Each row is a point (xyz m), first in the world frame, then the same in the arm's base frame.
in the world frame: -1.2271 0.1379 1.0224
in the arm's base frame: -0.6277 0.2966 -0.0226
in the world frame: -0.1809 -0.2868 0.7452
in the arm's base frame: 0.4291 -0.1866 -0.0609
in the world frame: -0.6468 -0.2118 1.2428
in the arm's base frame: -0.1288 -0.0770 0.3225
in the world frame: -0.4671 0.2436 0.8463
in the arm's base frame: 0.1570 0.3597 -0.0302
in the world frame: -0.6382 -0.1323 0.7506
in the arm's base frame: -0.0095 -0.0091 -0.1568
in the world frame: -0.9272 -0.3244 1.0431
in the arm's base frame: -0.3650 -0.1797 0.0678
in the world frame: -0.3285 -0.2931 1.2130
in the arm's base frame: 0.1835 -0.1750 0.3636
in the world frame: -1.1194 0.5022 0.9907
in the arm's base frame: -0.4961 0.6542 -0.0340
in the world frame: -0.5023 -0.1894 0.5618
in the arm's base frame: 0.1608 -0.0772 -0.3109
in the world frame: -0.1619 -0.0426 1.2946
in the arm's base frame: 0.3417 0.0685 0.4768
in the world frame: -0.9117 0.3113 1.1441
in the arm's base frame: -0.3373 0.4565 0.1629
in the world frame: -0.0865 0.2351 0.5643
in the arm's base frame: 0.5886 0.3257 -0.2225
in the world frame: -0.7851 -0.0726 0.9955
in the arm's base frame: -0.2025 0.0634 0.0496
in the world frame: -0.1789 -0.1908 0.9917
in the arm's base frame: 0.3828 -0.0854 0.1791
